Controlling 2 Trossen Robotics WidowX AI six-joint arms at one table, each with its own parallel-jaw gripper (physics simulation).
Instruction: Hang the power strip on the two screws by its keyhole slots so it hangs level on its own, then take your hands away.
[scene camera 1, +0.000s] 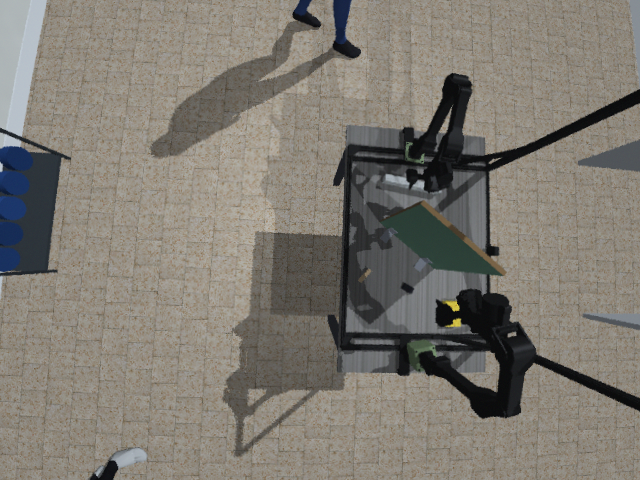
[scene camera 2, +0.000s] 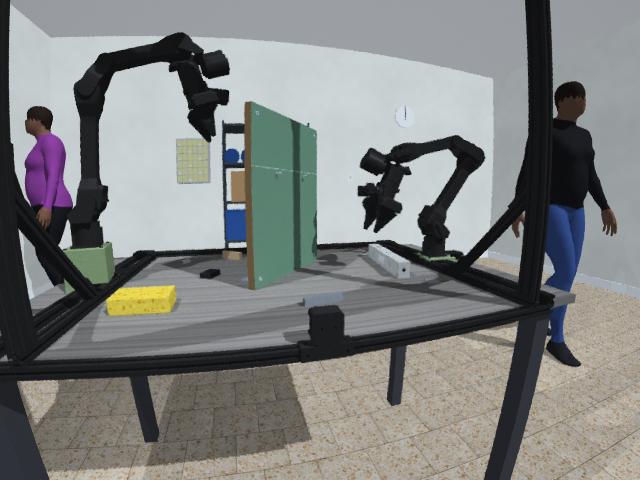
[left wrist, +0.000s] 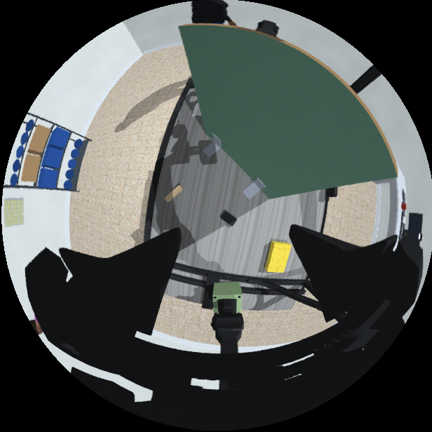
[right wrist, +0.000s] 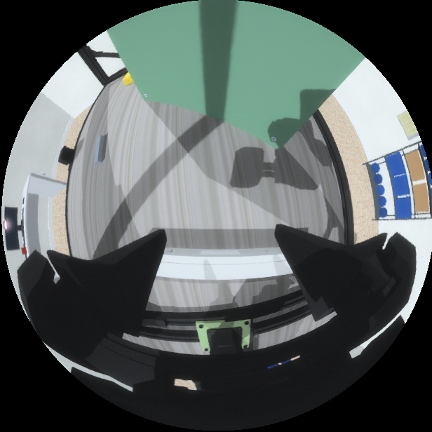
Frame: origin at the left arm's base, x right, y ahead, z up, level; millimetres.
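Seen in the pictures: left gripper, between the fingertips: (scene camera 1: 449, 298) (scene camera 2: 211, 139); right gripper, between the fingertips: (scene camera 1: 418, 190) (scene camera 2: 369, 230); left arm's base, origin of its link: (scene camera 1: 426, 358) (scene camera 2: 87, 246); right arm's base, origin of its link: (scene camera 1: 414, 152) (scene camera 2: 433, 255).
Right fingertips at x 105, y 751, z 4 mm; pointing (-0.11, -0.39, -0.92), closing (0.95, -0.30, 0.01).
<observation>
Offsets run from my right fingertips to a thing's top centre.
The white power strip {dx +17, dy +53, dz -64 mm} (scene camera 1: 397, 180) (scene camera 2: 388, 260) (right wrist: 220, 266) lies on the table near the right arm's base. Two small screws (scene camera 2: 278, 174) (scene camera 2: 303, 178) stick out of the green upright board {dx -49, dy -237, dz +313 mm} (scene camera 2: 273, 217) (scene camera 1: 444, 248) (left wrist: 290, 110) (right wrist: 175, 60), just below a thin white line. My right gripper (scene camera 2: 370, 229) (right wrist: 221, 232) is open and empty above the power strip, which shows between and beyond its fingers in the right wrist view. My left gripper (scene camera 2: 209, 139) (left wrist: 236, 231) is open and empty, high on the board's other side, above the yellow sponge. The strip's keyhole slots cannot be made out.
A yellow sponge {dx +98, dy -607, dz -75 mm} (scene camera 1: 453, 313) (scene camera 2: 142, 299) (left wrist: 278, 257), a black block {dx -95, dy -449, dz -94 mm} (scene camera 1: 407, 287) (scene camera 2: 209, 273) (left wrist: 228, 217) and a wooden block {dx -296, dy -350, dz -82 mm} (scene camera 1: 364, 274) (left wrist: 173, 192) lie on the table. A grey-blue bar {dx +213, dy -266, dz -93 mm} (scene camera 2: 323, 299) (right wrist: 100, 149) lies near the front edge. Black frame rails (scene camera 2: 537, 155) surround the table.
</observation>
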